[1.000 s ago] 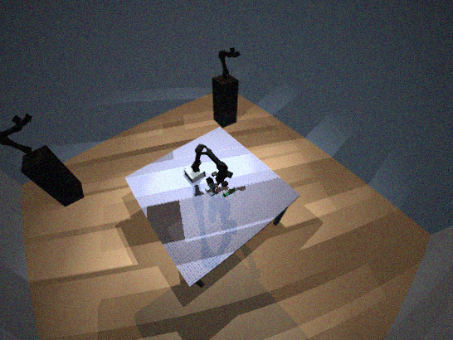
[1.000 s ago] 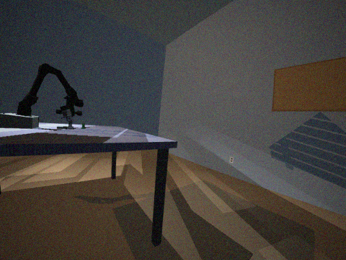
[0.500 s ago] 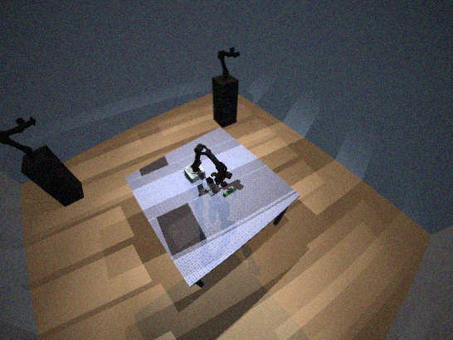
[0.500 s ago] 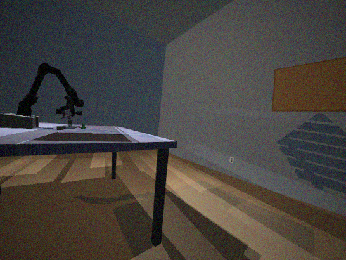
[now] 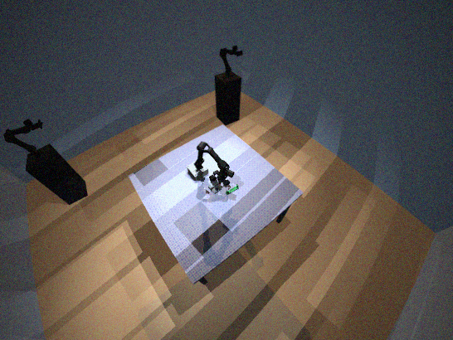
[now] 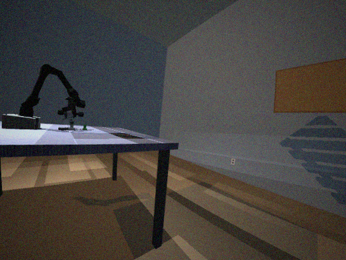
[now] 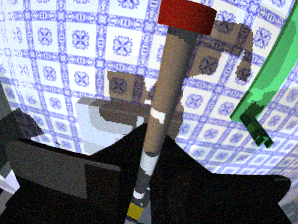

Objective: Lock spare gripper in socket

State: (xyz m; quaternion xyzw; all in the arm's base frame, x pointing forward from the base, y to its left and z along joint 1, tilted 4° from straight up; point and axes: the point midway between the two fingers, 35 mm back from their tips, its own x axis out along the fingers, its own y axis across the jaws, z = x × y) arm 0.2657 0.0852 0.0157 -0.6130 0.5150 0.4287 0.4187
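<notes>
The mount is 5 cm to the right of my gripper tip and 1 cm behind it. From my gripper tip the other things lie so: green bracket (10 cm ahead, 7 cm to the left, 2 cm below); spare gripper (8 cm above, 5 cm to the right, 1 cm behind).
</notes>
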